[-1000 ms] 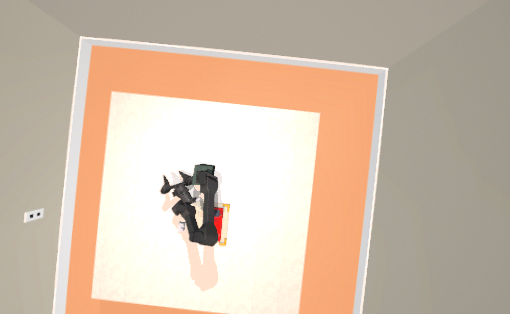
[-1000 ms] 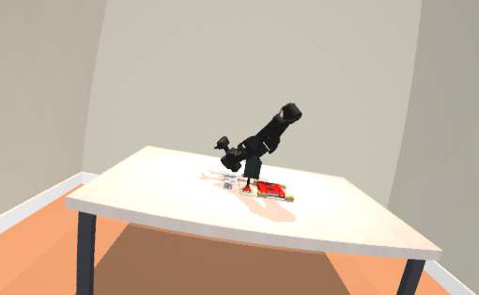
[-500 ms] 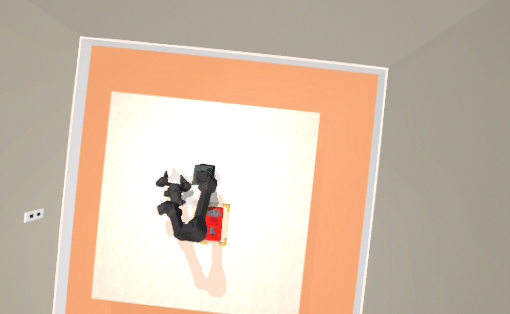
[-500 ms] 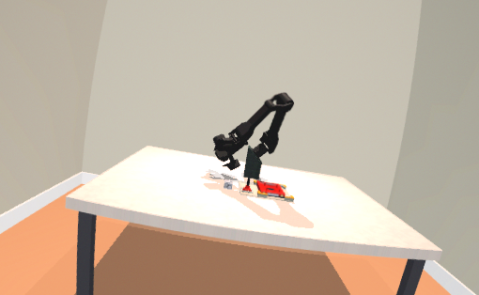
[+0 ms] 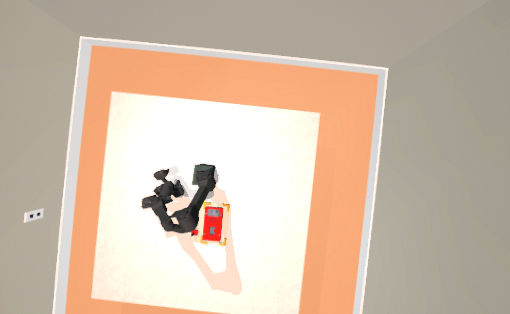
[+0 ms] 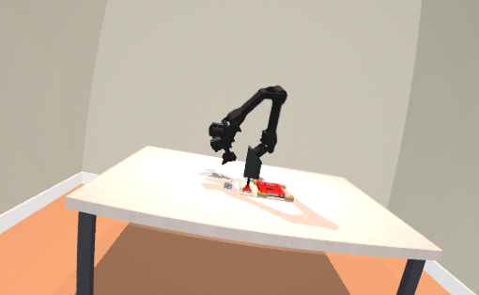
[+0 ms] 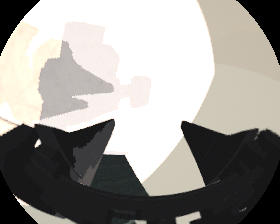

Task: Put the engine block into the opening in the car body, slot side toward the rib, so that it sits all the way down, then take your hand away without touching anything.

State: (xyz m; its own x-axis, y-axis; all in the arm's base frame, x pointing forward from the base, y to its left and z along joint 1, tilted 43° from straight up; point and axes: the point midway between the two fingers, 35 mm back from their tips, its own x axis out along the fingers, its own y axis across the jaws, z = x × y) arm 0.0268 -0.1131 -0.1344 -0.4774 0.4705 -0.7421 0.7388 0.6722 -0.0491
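Now: gripper tip 32 cm short of the grey engine block, 5 cm to the right of it and 5 cm above it.
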